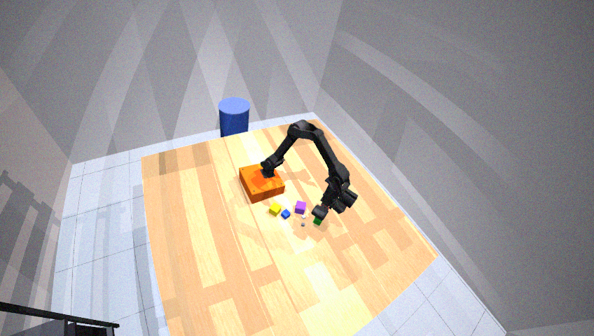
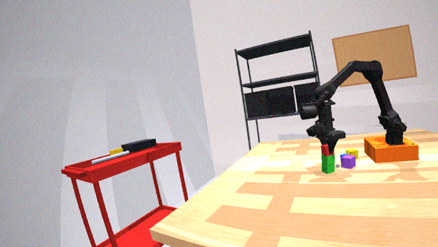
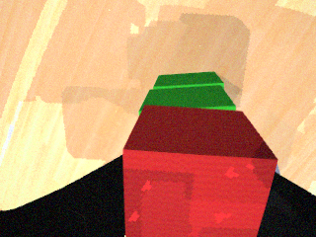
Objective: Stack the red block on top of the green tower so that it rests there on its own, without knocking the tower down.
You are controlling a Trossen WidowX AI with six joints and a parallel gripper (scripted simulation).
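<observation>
Right now my gripper tip is 1 cm below the red block. From my gripper tip the other things lie so: blue block: 9 cm behind, 14 cm to the right, 7 cm below; then yellow block: 13 cm behind, 18 cm to the right, 7 cm below; then purple block: 9 cm behind, 5 cm to the right, 6 cm below.
</observation>
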